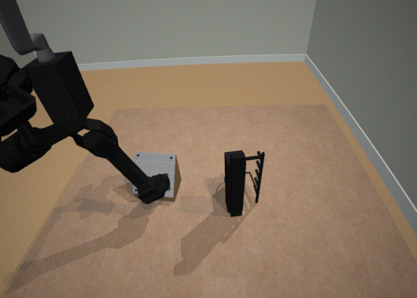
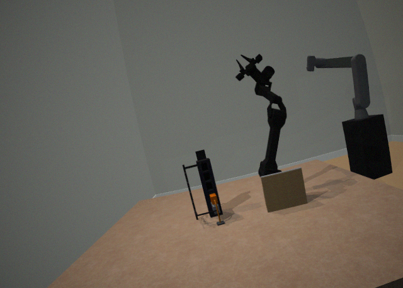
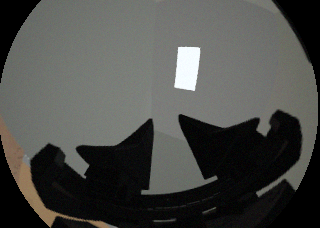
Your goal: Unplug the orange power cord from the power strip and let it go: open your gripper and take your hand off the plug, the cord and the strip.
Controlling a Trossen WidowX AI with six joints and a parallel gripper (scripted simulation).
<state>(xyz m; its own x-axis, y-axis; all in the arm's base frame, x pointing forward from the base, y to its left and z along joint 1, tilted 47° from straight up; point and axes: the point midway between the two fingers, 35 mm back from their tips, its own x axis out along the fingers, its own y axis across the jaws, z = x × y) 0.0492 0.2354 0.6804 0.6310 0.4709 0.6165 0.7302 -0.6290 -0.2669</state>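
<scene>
Now: the orange plug 32 cm ahead of my gripper tip, 33 cm to the left of it and 63 cm below it.
</scene>
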